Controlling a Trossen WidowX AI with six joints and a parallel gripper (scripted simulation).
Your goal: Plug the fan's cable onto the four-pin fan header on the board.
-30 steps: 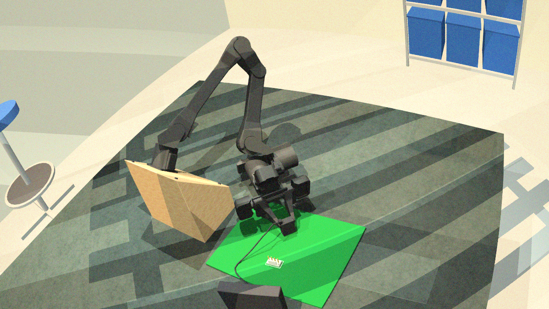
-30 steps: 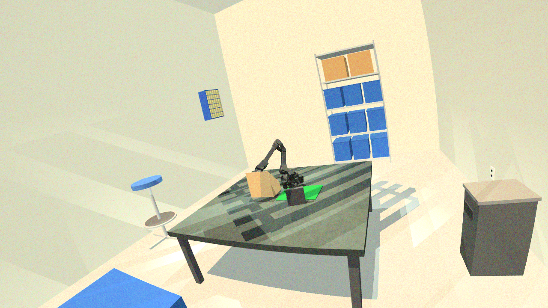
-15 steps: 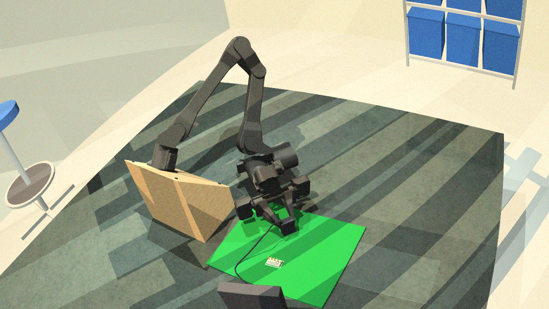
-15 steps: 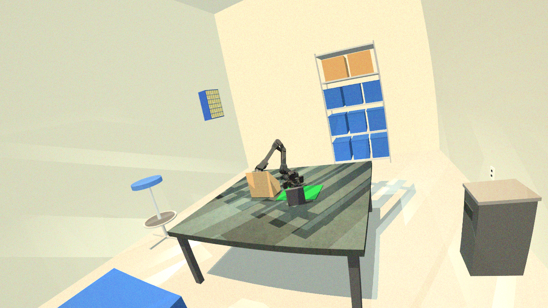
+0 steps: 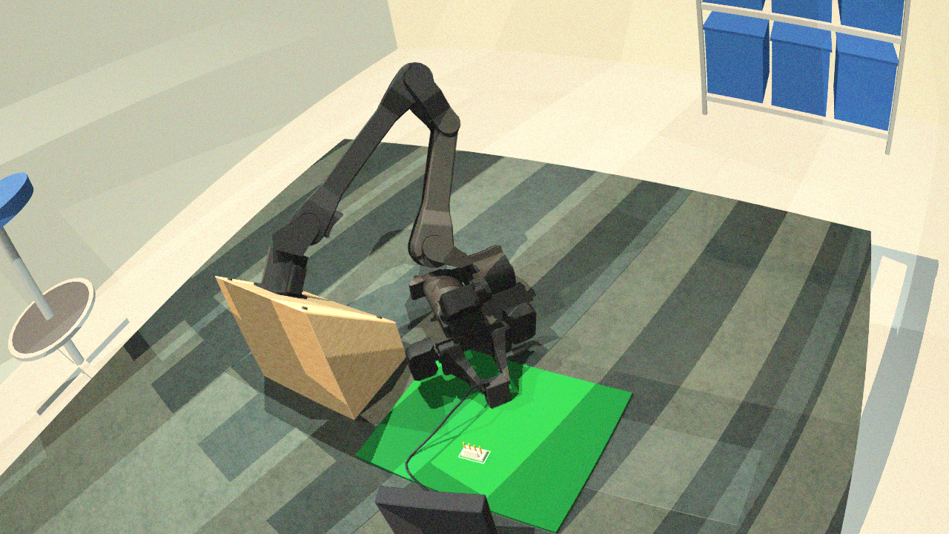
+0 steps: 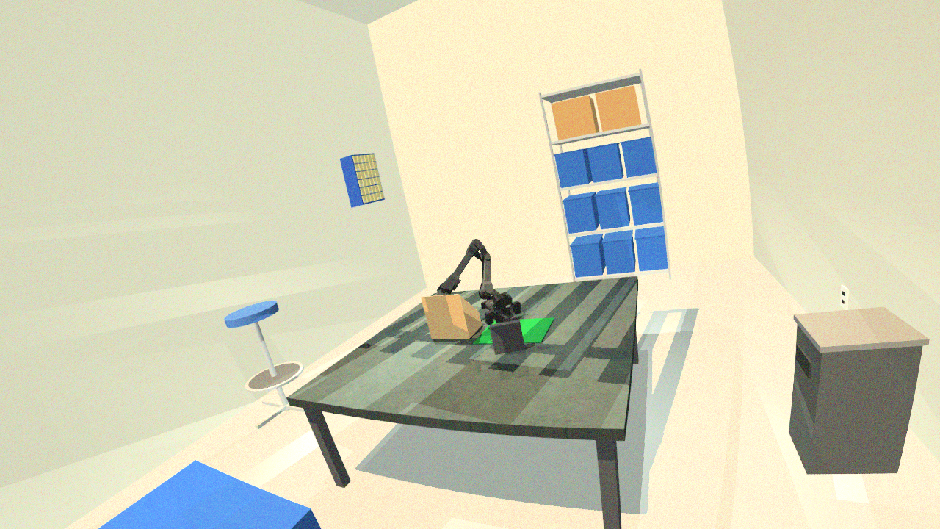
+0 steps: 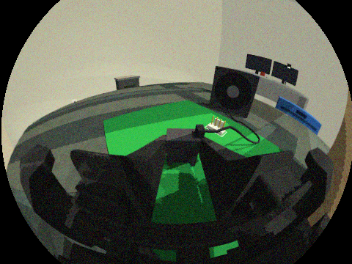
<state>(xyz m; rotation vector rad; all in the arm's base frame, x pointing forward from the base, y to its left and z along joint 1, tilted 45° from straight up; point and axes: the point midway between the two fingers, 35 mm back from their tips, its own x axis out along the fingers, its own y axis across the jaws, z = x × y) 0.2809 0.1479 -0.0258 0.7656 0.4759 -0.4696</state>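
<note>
Now: the green board 50 mm to the right of my gripper tip, 50 mm below it and 20 mm ahead of it. Round my gripper tip: dark fan 220 mm to the right, 70 mm ahead, 20 mm above; then fan plug 10 mm below; then white four-pin header 90 mm to the right, 40 mm below, 20 mm ahead.
</note>
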